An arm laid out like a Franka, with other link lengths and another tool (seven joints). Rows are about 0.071 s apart.
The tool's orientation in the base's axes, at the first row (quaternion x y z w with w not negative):
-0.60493 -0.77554 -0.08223 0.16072
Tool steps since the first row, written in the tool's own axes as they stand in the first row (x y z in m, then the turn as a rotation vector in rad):
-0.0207 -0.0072 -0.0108 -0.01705 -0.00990 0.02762
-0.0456 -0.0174 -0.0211 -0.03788 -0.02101 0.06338
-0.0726 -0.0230 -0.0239 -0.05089 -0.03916 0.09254
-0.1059 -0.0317 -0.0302 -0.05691 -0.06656 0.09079
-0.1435 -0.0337 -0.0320 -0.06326 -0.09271 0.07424
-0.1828 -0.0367 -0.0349 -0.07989 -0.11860 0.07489
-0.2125 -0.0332 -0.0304 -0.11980 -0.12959 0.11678
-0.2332 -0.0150 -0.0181 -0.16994 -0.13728 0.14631
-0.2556 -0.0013 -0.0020 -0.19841 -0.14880 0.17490
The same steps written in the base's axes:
-0.0008 -0.0242 0.0034 -0.01000 -0.00917 -0.03110
-0.0038 -0.0528 0.0050 -0.02156 -0.01948 -0.07105
-0.0029 -0.0798 -0.0014 -0.04063 -0.02658 -0.10164
-0.0031 -0.1144 -0.0066 -0.06549 -0.03961 -0.10027
0.0033 -0.1497 -0.0179 -0.08687 -0.05738 -0.08526
0.0094 -0.1873 -0.0287 -0.10834 -0.07893 -0.08994
0.0185 -0.2120 -0.0435 -0.11658 -0.10463 -0.14228
0.0387 -0.2223 -0.0634 -0.11757 -0.14280 -0.18686
0.0544 -0.2340 -0.0872 -0.12681 -0.16249 -0.22274

